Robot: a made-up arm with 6 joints.
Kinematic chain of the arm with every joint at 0, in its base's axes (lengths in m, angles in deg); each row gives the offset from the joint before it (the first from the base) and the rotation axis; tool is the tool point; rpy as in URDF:
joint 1: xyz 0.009 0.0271 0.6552 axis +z
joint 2: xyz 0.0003 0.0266 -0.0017 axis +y
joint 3: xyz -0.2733 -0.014 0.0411 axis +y
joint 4: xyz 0.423 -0.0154 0.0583 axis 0.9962 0 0.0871
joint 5: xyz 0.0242 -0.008 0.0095 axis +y
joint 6: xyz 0.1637 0.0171 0.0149 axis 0.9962 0 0.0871
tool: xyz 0.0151 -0.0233 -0.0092 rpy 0 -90 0
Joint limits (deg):
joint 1: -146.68..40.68
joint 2: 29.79..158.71
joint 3: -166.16..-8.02
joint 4: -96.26..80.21
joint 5: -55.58..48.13
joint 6: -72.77..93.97
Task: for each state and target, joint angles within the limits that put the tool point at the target. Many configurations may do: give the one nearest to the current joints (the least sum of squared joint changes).
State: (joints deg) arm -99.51 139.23 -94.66 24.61 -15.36 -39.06
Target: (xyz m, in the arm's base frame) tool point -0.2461 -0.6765 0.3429
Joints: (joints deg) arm -106.73 153.28 -102.60 24.38 -14.83 -39.07
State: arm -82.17 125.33 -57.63 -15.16 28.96 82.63
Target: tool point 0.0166 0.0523 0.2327
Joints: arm -84.65 148.11 -33.41 -2.76 30.64 85.53
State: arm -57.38 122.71 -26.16 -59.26 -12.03 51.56
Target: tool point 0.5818 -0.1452 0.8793
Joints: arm -22.29 76.06 -61.34 -58.04 -28.00 50.58
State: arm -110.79 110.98 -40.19 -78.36 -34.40 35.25
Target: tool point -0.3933 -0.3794 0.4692
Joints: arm -140.68 107.30 -54.50 -75.84 -25.63 35.11
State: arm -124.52 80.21 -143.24 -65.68 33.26 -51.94
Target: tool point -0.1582 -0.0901 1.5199
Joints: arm -127.65 83.48 -150.08 -66.81 25.31 -52.91
